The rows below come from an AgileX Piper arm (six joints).
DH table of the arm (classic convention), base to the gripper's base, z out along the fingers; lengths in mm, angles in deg. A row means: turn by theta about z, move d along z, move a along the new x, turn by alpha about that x. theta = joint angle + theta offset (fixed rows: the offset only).
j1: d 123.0  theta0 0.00  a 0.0  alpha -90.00
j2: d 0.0  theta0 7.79  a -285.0  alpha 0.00
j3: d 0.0  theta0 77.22  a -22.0  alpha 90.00
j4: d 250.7  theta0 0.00  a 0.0  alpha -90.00
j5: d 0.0  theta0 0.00  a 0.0  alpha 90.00
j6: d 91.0  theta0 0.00  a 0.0  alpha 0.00
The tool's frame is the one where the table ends.
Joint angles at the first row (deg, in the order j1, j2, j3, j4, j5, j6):
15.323, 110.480, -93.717, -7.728, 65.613, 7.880
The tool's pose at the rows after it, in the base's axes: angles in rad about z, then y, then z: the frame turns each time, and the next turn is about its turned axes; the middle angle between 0 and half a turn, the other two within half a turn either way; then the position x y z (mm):
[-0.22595 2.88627 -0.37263 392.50 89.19 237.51]
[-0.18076 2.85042 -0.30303 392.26 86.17 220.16]
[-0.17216 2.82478 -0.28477 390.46 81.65 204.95]
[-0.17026 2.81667 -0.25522 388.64 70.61 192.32]
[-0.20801 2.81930 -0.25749 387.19 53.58 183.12]
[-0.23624 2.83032 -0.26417 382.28 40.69 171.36]
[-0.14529 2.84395 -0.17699 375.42 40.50 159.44]
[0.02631 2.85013 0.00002 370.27 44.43 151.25]
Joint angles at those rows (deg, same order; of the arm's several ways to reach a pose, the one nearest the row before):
14.300, 110.479, -89.374, -7.594, 61.035, 8.829
13.922, 110.481, -85.112, -8.323, 54.629, 10.847
13.421, 110.479, -81.317, -9.328, 49.445, 12.022
11.849, 110.481, -78.187, -9.453, 45.698, 12.581
9.416, 110.480, -75.922, -9.626, 43.559, 12.581
7.572, 110.480, -73.022, -9.634, 41.228, 12.316
7.244, 110.463, -69.990, -7.299, 38.281, 10.516
7.244, 110.464, -67.847, -2.815, 35.785, 7.782

